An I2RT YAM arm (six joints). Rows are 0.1 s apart.
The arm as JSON. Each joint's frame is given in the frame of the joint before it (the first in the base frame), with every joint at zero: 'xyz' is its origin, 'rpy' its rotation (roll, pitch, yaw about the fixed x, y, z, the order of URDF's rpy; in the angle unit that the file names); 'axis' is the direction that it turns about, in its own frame. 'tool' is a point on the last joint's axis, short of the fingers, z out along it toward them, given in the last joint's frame.
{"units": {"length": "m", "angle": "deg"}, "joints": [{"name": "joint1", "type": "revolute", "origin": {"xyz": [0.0, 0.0, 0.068], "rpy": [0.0, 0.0, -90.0]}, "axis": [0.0, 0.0, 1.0]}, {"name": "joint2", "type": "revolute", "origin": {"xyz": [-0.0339, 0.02, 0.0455], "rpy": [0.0, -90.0, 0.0]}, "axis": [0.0, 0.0, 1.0]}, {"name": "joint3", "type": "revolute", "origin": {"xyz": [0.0, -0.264, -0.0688], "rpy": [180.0, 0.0, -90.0]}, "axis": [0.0, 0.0, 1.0]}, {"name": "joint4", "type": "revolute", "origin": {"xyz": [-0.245, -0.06, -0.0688], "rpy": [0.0, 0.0, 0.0]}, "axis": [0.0, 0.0, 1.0]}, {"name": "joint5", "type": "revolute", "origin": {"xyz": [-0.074, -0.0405, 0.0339], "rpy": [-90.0, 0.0, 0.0]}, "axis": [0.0, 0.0, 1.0]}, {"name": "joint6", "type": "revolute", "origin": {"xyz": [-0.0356, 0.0, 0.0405], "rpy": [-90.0, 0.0, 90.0]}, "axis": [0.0, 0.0, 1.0]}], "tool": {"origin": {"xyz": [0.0, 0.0, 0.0], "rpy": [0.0, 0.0, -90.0]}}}
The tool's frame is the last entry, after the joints.
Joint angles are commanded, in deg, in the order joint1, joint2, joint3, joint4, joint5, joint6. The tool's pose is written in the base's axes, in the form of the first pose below.
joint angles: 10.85 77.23 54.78 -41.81 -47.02 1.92
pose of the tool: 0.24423 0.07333 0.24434 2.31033 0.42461 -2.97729
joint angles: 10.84 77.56 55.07 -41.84 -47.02 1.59
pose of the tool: 0.24557 0.07354 0.24445 2.31212 0.42764 -2.97319
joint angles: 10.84 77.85 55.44 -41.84 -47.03 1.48
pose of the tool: 0.24702 0.07382 0.24515 2.31251 0.43045 -2.97177
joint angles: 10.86 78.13 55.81 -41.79 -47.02 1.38
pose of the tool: 0.24851 0.07419 0.24591 2.31318 0.43418 -2.97015
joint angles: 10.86 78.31 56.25 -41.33 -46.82 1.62
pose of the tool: 0.25061 0.07451 0.24767 2.31503 0.44372 -2.97347
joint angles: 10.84 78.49 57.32 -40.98 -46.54 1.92
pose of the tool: 0.25390 0.07493 0.25258 2.31757 0.46161 -2.97814
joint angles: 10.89 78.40 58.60 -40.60 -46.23 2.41
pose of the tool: 0.25682 0.07559 0.25981 2.31891 0.48601 -2.98443
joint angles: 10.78 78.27 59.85 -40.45 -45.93 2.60
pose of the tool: 0.25927 0.07540 0.26696 2.32177 0.51043 -2.98961
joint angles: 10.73 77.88 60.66 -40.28 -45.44 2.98
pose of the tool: 0.26010 0.07510 0.27292 2.32646 0.52977 -2.99660
